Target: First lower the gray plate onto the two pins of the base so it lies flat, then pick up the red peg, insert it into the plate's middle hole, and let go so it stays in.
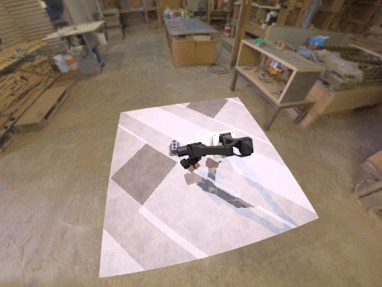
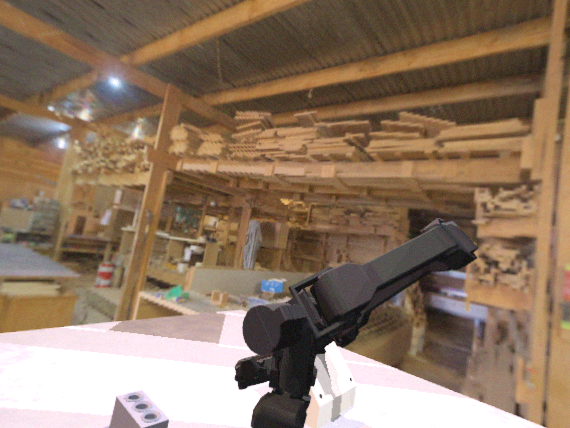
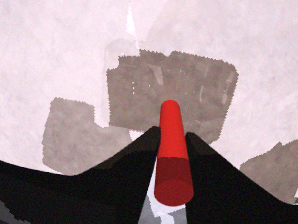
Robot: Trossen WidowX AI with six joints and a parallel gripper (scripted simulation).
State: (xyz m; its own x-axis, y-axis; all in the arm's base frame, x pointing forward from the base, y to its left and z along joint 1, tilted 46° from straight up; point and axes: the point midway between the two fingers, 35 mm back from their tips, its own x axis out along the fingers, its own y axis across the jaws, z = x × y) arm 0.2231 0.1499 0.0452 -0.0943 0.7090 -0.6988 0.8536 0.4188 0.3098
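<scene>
Now: the gray plate 17 cm to the right of my gripper tip and 13 cm ahead of it. Also, from my gripper tip: base: 17 cm to the right, 13 cm ahead, 3 cm below; then red peg: right at my gripper tip.
</scene>
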